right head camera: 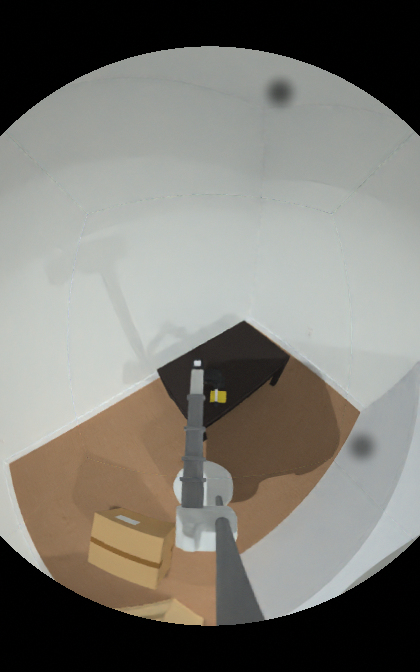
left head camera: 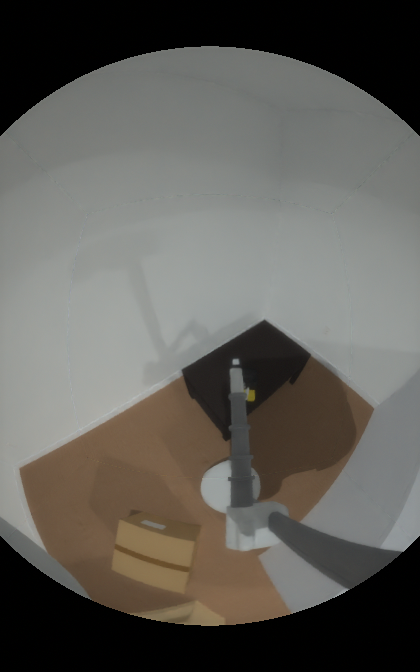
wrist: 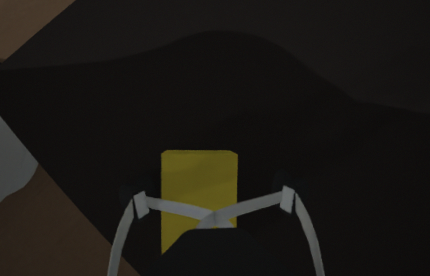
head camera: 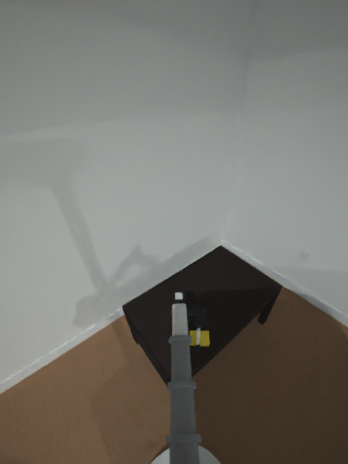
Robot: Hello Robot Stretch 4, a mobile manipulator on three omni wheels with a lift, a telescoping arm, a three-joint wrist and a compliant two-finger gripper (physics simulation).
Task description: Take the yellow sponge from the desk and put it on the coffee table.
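Frame: origin at the robot's base, x ahead, y left, z up, level; metres.
Seen in the pictures: gripper, fingertip midpoint: [wrist: 214, 187] [head camera: 196, 336].
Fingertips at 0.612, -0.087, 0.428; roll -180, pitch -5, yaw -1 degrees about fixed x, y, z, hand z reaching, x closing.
A point is followed by its place in that frame, as x, y, z.
The yellow sponge [head camera: 204, 339] @[0.578, -0.123, 0.467] [left head camera: 251, 395] [right head camera: 222, 397] [wrist: 199, 172] @[0.598, -0.065, 0.467] is a rectangular block on the dark top of the coffee table [head camera: 240, 280] @[0.987, -0.423, 0.422] [left head camera: 270, 345] [right head camera: 245, 345] [wrist: 300, 75] @[0.708, 0.020, 0.422]. In the wrist view its near end is hidden behind the dark gripper body. My gripper [wrist: 214, 187] @[0.612, -0.087, 0.428] is open. Its fingertips stand on either side of the sponge, with a gap on both sides, and the sponge lies between them untouched. In the head view the gripper is small and partly hidden beside the arm. The desk cannot be made out.
Pale walls [head camera: 125, 175] @[1.202, 0.276, 1.107] [left head camera: 175, 280] meet in a corner directly behind the table. A cardboard box [left head camera: 150, 562] [right head camera: 125, 552] stands on the brown floor [head camera: 100, 375] @[0.566, 0.555, -0.028] at the lower left. My telescoping arm [head camera: 181, 365] @[0.330, -0.001, 0.842] [left head camera: 240, 440] reaches over the table.
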